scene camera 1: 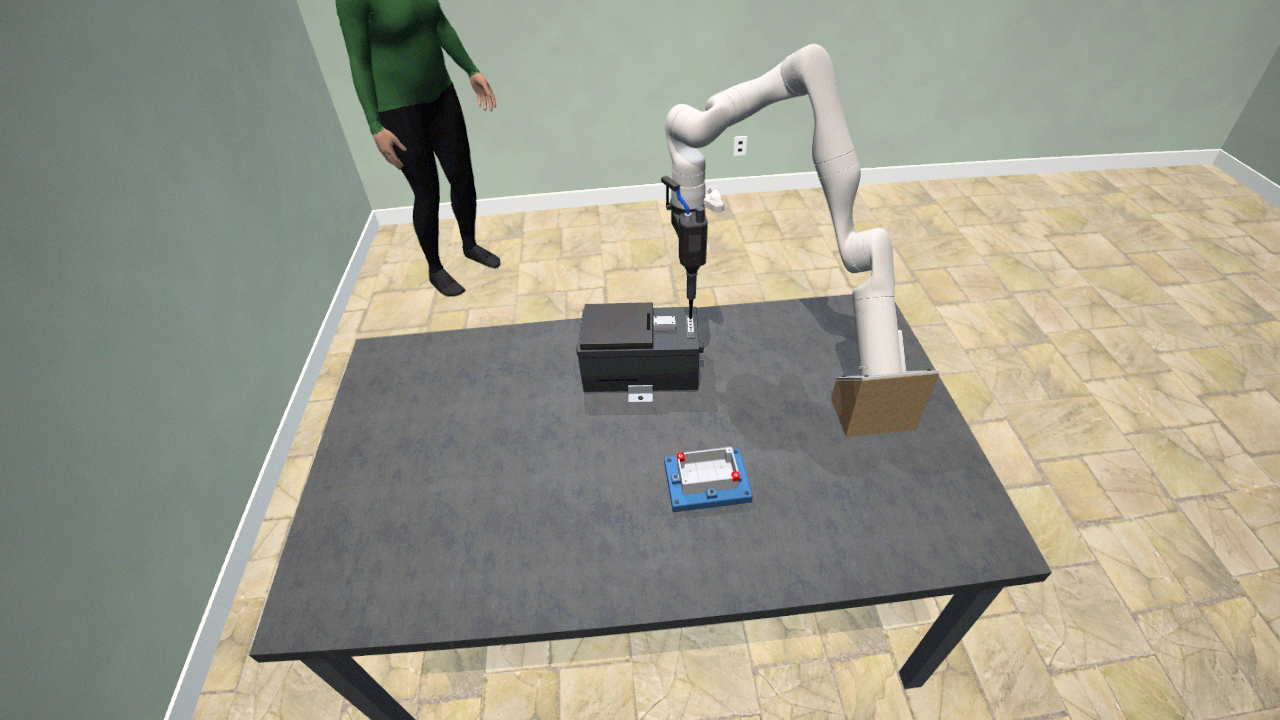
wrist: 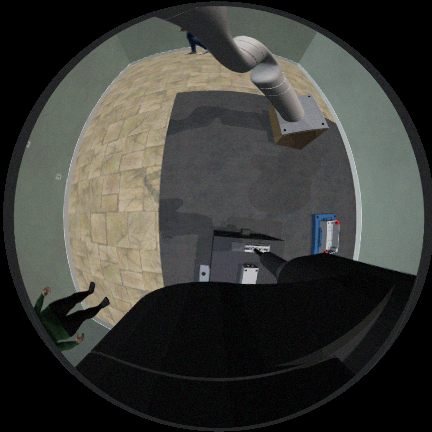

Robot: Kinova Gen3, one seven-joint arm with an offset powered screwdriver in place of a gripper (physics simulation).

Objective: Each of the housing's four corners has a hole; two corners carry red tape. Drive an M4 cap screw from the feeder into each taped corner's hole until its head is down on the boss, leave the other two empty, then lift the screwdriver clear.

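Places are measured from the arm's base along level axes (x ahead, y left, z up), in metres.
Pixels of known places: hand, its tool point: (scene camera 1: pixel 690 318) (wrist: pixel 254 249); arm's base, origin of its link: (scene camera 1: pixel 881 373) (wrist: pixel 291 112).
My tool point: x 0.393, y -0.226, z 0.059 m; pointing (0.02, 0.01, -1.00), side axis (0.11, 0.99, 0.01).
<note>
Ahead of a thing's pixels: the offset from my tool point to its top centre. "spot": to the spot under its first point. Level surfaces: height alone.
The screwdriver (scene camera 1: pixel 691 284) (wrist: pixel 270 262) points straight down, its bit tip at the white screw outlet strip on top of the black feeder @(0.002 m down, 0.122 m ahead, 0.026 m right) (scene camera 1: pixel 639 368) (wrist: pixel 227 260). Whether a screw sits on the bit is too small to tell. The white open-topped housing @(0.110 m down, 0.048 m ahead, 0.344 m left) (scene camera 1: pixel 708 471) (wrist: pixel 329 236) sits in a blue fixture @(0.137 m down, 0.048 m ahead, 0.344 m left) (scene camera 1: pixel 716 503) (wrist: pixel 316 232) nearer the table's front. Red tape marks its back left corner @(spot: 0.111 m down, 0.097 m ahead, 0.309 m left) (scene camera 1: pixel 681 456) and its front right corner @(spot: 0.110 m down, 0.000 m ahead, 0.386 m left) (scene camera 1: pixel 735 476) in the scene view. No screw head can be made out at the taped corners at this size.
The arm's base stands on a brown block (scene camera 1: pixel 886 404) (wrist: pixel 292 136) at the right of the dark table @(0.174 m down) (scene camera 1: pixel 483 501). A small white bracket (scene camera 1: pixel 640 394) (wrist: pixel 204 273) is at the feeder's front. A person in green (scene camera 1: pixel 402 53) (wrist: pixel 55 322) stands behind the table at the left.
</note>
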